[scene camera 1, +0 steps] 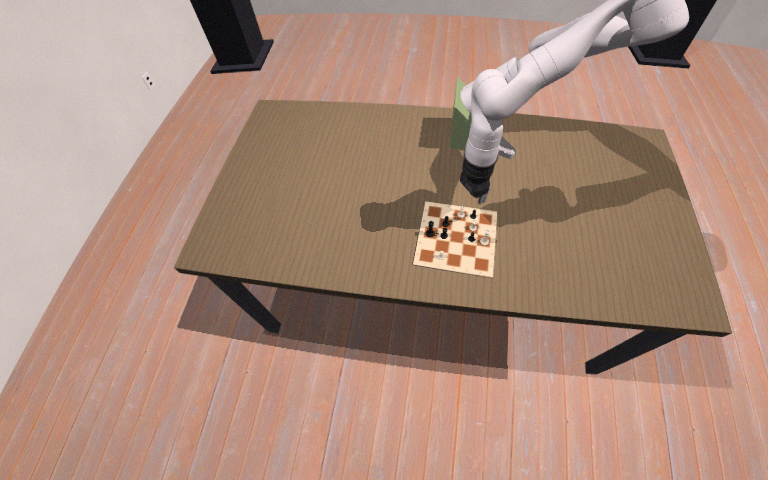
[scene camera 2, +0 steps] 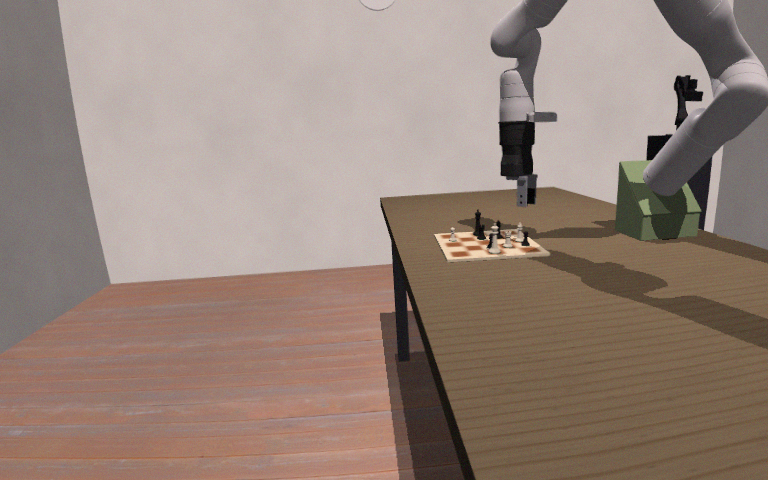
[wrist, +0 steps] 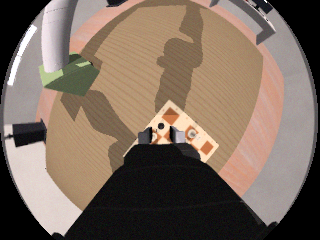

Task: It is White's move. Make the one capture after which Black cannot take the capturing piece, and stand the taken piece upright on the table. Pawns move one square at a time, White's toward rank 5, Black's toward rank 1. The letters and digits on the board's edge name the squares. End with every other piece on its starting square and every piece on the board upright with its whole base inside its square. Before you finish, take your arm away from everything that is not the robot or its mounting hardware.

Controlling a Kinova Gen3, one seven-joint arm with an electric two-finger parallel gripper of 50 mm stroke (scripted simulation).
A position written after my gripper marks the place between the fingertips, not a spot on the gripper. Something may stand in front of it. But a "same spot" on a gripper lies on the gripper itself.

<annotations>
my gripper: scene camera 1; scene camera 2 526,205; wrist
chessboard: scene camera 1; scene camera 2; wrist 170,115
same spot on chessboard: [scene camera 1: 460,255] = [scene camera 2: 463,245]
same spot on my gripper: [wrist: 176,135] = [scene camera 1: 489,187]
</annotations>
